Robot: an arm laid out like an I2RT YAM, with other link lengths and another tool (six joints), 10 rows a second.
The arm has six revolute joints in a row. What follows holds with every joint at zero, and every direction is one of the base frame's. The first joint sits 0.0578 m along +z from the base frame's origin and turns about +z. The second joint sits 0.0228 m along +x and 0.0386 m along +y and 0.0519 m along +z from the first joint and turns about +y. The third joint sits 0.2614 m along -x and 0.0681 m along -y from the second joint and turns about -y. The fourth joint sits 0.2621 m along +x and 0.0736 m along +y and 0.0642 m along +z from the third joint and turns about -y. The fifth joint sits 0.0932 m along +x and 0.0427 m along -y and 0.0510 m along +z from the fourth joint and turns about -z. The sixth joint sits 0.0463 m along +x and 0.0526 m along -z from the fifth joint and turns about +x. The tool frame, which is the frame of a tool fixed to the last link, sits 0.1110 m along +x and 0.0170 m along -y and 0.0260 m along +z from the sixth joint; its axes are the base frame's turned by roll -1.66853, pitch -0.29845 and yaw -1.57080 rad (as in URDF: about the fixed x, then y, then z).
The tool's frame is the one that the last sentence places.
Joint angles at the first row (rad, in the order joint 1, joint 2, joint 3, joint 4, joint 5, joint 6):
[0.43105, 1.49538, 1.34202, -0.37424, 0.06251, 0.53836]
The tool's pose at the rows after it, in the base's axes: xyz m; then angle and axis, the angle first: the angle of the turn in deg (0 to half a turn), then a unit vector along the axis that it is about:
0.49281, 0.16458, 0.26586, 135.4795, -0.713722, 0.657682, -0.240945
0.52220, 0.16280, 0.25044, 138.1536, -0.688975, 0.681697, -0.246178
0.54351, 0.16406, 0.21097, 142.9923, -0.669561, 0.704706, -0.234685
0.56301, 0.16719, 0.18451, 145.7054, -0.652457, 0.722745, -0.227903
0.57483, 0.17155, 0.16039, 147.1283, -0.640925, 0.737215, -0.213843
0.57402, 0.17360, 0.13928, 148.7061, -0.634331, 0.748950, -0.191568
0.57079, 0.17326, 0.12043, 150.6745, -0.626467, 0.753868, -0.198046
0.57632, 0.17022, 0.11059, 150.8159, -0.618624, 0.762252, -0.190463
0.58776, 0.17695, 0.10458, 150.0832, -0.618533, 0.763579, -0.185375
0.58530, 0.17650, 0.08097, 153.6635, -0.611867, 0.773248, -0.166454
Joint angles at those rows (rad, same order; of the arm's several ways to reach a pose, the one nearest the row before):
[0.40957, 1.61805, 1.44601, -0.39726, 0.11791, 0.57209]
[0.40038, 1.74994, 1.56257, -0.42028, 0.17000, 0.60890]
[0.40037, 1.88952, 1.65333, -0.46160, 0.21445, 0.65792]
[0.40036, 2.01231, 1.75774, -0.49698, 0.24379, 0.70248]
[0.40036, 2.09962, 1.82380, -0.51543, 0.24552, 0.74543]
[0.40037, 2.13827, 1.83929, -0.53998, 0.22860, 0.78535]
[0.41111, 2.15977, 1.81470, -0.52463, 0.26521, 0.80373]
[0.40036, 2.19046, 1.83451, -0.52311, 0.25468, 0.82219]
[0.40036, 2.24403, 1.89554, -0.52298, 0.24249, 0.82833]
[0.40037, 2.30700, 1.95583, -0.59672, 0.23777, 0.86199]

